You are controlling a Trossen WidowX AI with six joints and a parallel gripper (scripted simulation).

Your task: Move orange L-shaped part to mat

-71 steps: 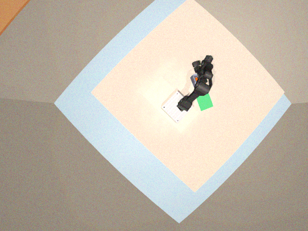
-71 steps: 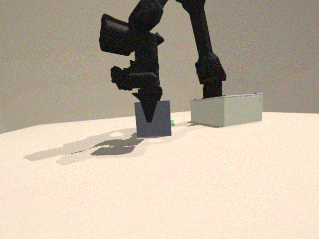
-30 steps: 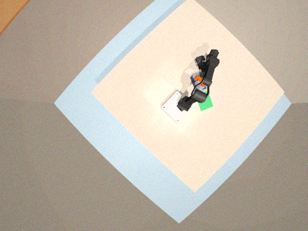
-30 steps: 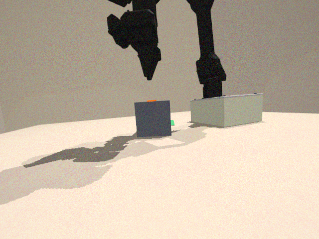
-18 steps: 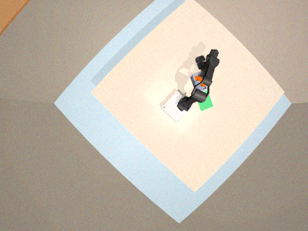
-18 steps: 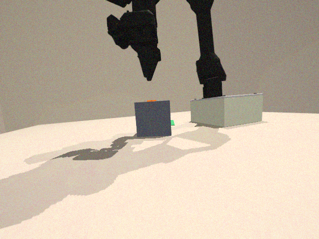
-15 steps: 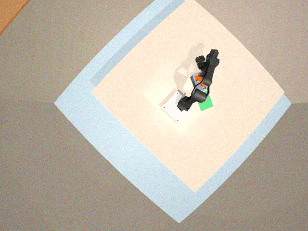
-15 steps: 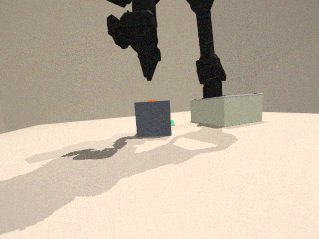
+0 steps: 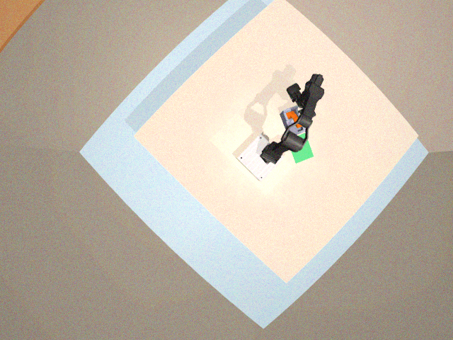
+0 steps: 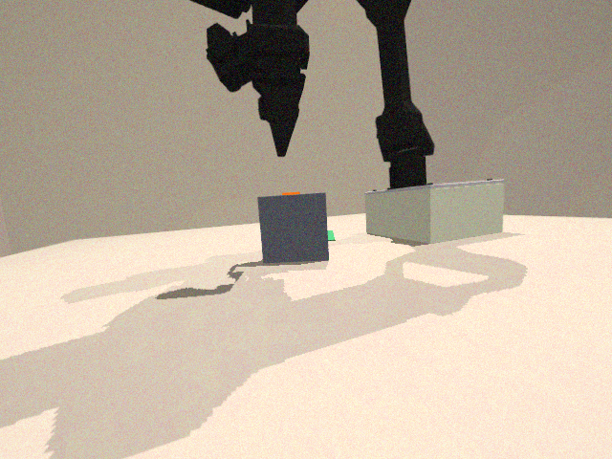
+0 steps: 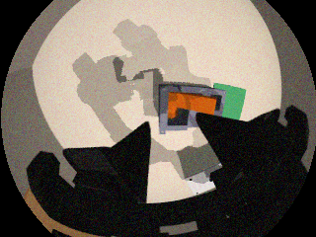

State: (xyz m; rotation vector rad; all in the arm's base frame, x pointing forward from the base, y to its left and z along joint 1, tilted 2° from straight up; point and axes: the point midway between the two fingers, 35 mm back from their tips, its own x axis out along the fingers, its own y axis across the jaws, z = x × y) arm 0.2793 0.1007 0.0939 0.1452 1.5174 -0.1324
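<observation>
Right now my gripper tip is 100 mm above the orange L-shaped part, 30 mm to the left of it and 30 mm past it. From my gripper tip the other things lie so: green mat: 200 mm to the right, 160 mm below, 90 mm behind.
</observation>
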